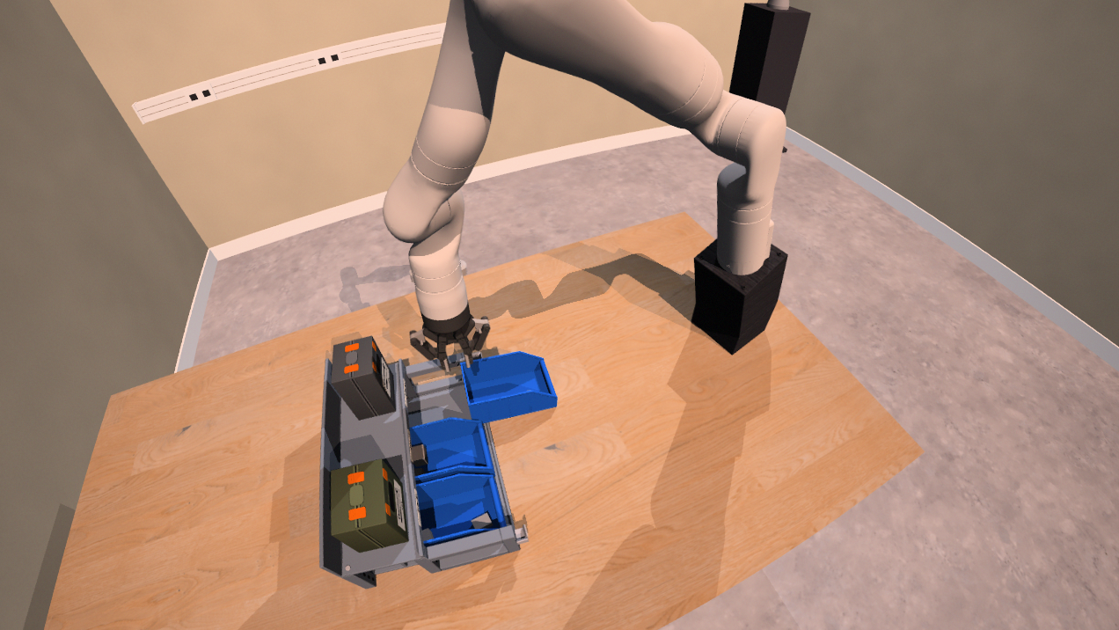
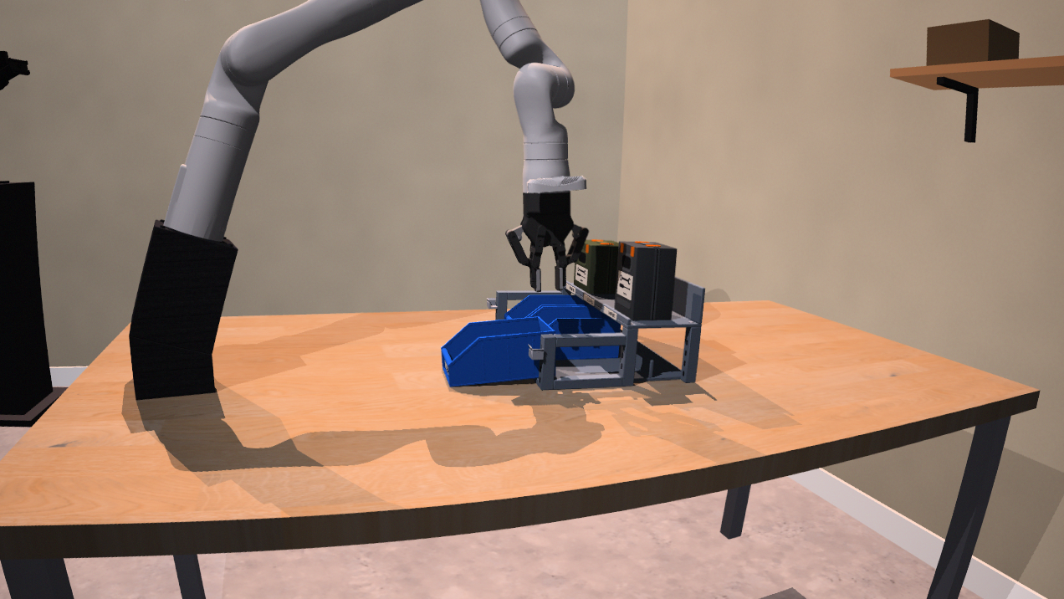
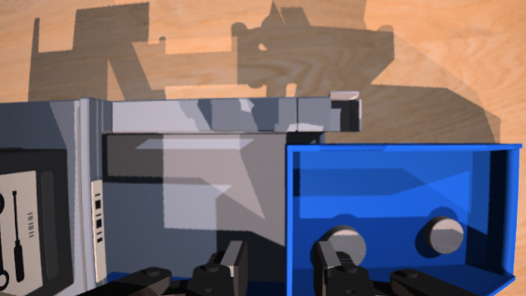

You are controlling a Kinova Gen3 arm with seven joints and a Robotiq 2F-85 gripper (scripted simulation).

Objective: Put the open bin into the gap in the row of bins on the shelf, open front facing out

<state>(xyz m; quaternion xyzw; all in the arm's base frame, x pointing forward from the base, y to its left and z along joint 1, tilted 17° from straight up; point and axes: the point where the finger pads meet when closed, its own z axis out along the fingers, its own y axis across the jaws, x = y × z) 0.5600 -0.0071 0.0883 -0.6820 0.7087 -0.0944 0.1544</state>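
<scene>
The grey round part lies 150 mm below my hand, 120 mm behind it and 20 mm to the left of it. Also, from my hand: grey shelf (110 mm to the left, 100 mm ahead, 90 mm below); black case (170 mm ahead, 10 mm to the right); green case (220 mm to the left, 180 mm ahead, 10 mm below).
</scene>
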